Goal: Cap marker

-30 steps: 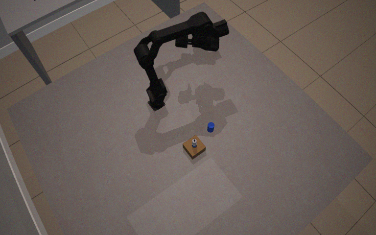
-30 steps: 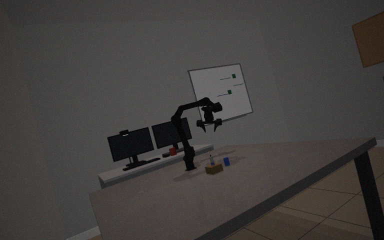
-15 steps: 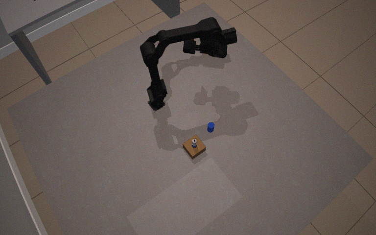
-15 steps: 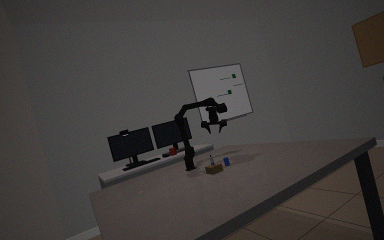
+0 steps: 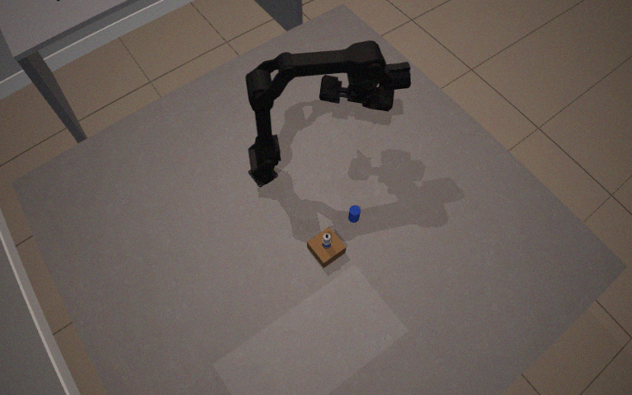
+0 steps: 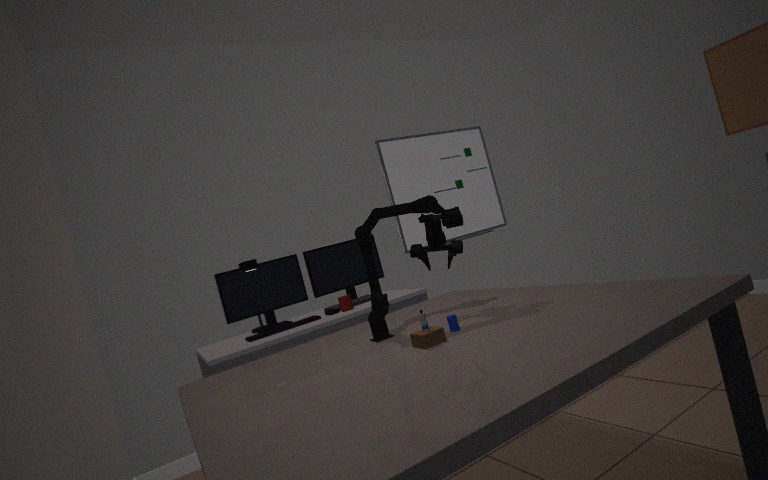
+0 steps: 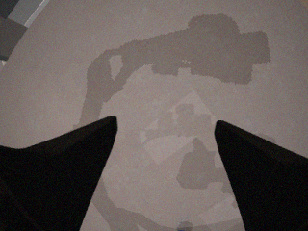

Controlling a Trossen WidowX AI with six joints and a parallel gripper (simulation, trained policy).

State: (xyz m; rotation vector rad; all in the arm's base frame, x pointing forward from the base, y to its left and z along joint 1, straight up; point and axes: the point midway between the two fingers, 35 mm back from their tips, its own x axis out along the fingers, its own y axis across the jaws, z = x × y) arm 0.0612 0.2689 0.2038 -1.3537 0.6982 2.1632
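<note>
The blue cap is 22 cm ahead of my gripper tip, 15 cm to the right of it and 15 cm below it. The rest, counted from my gripper tip: brown holder block (25 cm ahead, 27 cm to the right, 15 cm below); then marker (25 cm ahead, 27 cm to the right, 9 cm below).
</note>
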